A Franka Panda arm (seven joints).
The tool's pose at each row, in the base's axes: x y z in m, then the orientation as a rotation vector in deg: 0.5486, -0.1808, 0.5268, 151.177, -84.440, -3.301; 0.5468, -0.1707, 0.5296, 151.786, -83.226, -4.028; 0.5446, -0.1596, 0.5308, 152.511, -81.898, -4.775; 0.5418, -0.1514, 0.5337, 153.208, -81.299, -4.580; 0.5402, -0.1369, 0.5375, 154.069, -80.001, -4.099; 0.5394, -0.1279, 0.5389, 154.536, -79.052, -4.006; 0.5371, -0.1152, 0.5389, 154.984, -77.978, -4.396
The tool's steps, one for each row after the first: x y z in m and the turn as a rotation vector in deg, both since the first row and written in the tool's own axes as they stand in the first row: -0.0095, -0.0034, -0.0035, -0.258, -0.345, -0.922; -0.0200, -0.0071, -0.0054, -0.468, -0.724, -1.950; -0.0284, -0.0087, -0.0087, -0.110, -0.732, -2.512; -0.0415, -0.0144, -0.0136, 0.185, -0.463, -3.516; -0.0495, -0.0182, -0.0157, 0.203, -0.356, -4.208; -0.0615, -0.0229, -0.0165, 0.018, -0.497, -4.984
